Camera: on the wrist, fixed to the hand. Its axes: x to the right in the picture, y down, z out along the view.
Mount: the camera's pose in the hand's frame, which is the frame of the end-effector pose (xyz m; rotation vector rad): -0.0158 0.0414 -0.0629 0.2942 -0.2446 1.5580
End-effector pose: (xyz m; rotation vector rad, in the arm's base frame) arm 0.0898 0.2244 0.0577 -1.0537 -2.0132 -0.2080
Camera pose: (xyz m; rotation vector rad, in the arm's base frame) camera 0.1630 0.2107 0.0772 -2.1232 -0.8460 1.0146
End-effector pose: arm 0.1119 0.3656 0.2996 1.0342 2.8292 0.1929
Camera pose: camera 0.1401 0.3819 0.3693 2.7494 1.2542 -0.2231
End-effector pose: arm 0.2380 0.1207 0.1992 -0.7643 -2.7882 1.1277
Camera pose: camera 0.2830 0.1794 0.2203 2.0004 1.0764 -1.0886
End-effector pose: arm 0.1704 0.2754 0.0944 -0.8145 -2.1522 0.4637
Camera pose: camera 0.2433 0.2986 0.1028 -2.2040 -1.1373 1.6139
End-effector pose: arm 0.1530 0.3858 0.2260 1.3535 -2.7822 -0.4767
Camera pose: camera 0.1401 0.4052 0.2993 1.0263 2.8737 0.0984
